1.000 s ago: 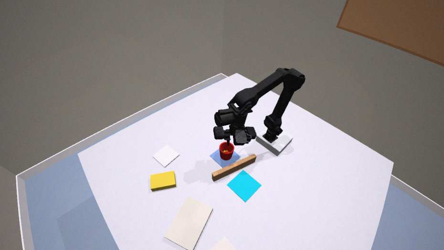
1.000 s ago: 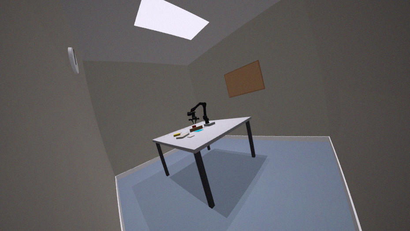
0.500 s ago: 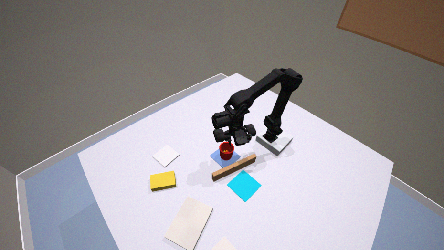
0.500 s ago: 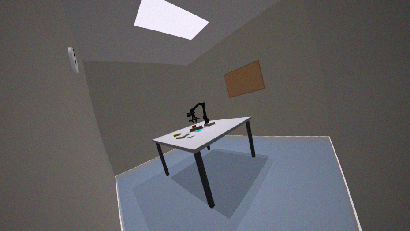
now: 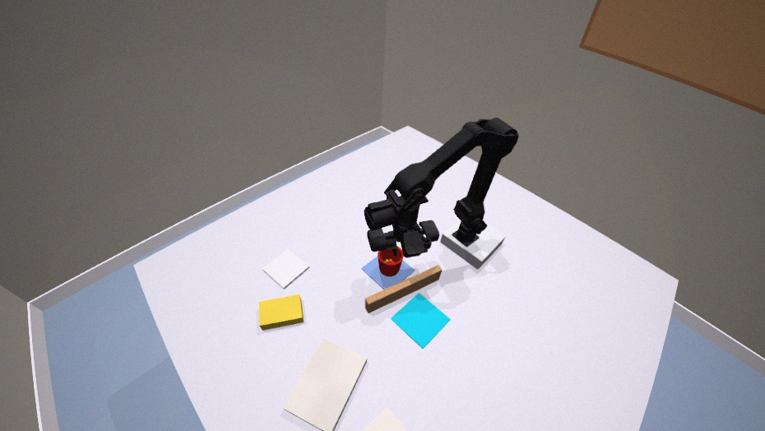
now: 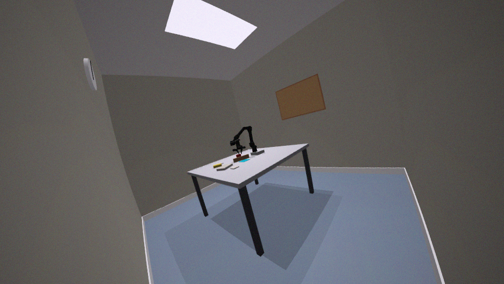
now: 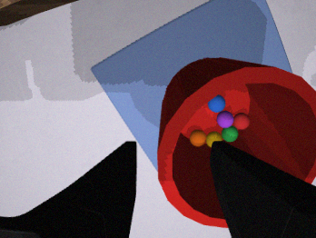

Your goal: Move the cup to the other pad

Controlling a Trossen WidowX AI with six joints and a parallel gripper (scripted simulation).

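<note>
Right now my gripper tip is 30 mm short of the red cup, 20 mm to the left of it and 30 mm above it. Also, from my gripper tip: pale blue pad (30 mm ahead, 10 mm to the right, 80 mm below); then green marble (30 mm ahead, 30 mm to the right, 50 mm below); then wooden bar (50 mm ahead, 80 mm to the left, 50 mm below).
</note>
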